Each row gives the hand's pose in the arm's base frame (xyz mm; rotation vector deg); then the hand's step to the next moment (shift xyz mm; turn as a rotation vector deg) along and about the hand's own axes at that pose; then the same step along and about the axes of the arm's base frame.
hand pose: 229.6 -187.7 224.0 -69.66 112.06 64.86
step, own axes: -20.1 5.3 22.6 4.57 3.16 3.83
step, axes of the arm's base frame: 4.5 29.5 7.1 -4.69 2.14 -4.36
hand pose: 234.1 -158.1 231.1 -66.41 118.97 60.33
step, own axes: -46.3 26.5 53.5 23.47 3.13 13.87
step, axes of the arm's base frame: 3.6 74.0 14.8 -13.13 1.91 -24.02
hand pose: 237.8 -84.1 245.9 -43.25 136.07 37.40
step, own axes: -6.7 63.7 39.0 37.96 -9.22 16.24
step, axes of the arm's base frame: -21.9 71.4 -6.6 -14.39 -10.88 -38.27
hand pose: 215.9 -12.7 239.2 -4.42 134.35 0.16
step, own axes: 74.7 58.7 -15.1 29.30 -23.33 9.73
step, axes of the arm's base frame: -66.3 54.1 -44.0 -12.19 -24.65 -27.23
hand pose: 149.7 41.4 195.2 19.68 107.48 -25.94
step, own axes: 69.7 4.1 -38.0 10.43 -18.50 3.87
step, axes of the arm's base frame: -53.2 22.6 -54.6 -8.54 -17.98 -8.36
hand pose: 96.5 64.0 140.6 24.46 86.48 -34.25
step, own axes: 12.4 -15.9 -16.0 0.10 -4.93 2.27
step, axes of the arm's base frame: -22.8 -4.1 -11.2 -1.20 -5.27 0.48
